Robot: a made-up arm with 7 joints.
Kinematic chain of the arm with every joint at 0, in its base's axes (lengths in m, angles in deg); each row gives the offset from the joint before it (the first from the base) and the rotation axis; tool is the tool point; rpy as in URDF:
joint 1: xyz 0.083 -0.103 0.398 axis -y
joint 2: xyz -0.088 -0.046 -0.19 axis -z
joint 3: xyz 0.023 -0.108 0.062 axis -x
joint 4: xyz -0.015 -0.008 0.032 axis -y
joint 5: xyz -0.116 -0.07 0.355 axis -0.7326 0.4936 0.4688
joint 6: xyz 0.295 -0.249 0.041 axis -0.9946 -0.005 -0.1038
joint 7: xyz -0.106 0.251 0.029 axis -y
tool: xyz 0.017 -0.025 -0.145 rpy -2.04 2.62 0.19
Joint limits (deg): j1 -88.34..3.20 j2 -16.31..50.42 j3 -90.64..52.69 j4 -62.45..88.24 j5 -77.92..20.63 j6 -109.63..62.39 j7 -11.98..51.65
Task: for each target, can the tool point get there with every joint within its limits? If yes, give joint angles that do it. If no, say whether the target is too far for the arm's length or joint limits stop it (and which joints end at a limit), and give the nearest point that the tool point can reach.
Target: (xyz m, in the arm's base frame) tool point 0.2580 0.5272 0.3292
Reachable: no: joint limits stop it (at a limit: joint 1, joint 2, joint 3, joint 5, joint 7) | nearest point 0.3441 0.2550 0.4860 | short by 0.326 m
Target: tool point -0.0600 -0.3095 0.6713
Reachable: yes | joints -18.25 12.52 14.32 45.40 -37.43 15.56 7.31
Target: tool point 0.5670 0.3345 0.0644
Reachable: no: joint limits stop it (at a limit: joint 1, joint 2, joint 3, joint 5, joint 6, joint 7) | nearest point 0.4841 0.1620 0.1449 | short by 0.208 m
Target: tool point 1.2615 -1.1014 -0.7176
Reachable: no: too far | nearest point 0.5625 -0.6285 -0.1469 | short by 1.019 m
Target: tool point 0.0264 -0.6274 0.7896
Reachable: yes | joints -22.39 10.63 -11.89 8.88 -46.12 -41.77 34.39
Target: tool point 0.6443 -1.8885 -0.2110
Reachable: no: too far | nearest point 0.2967 -0.9493 0.0633 | short by 1.038 m
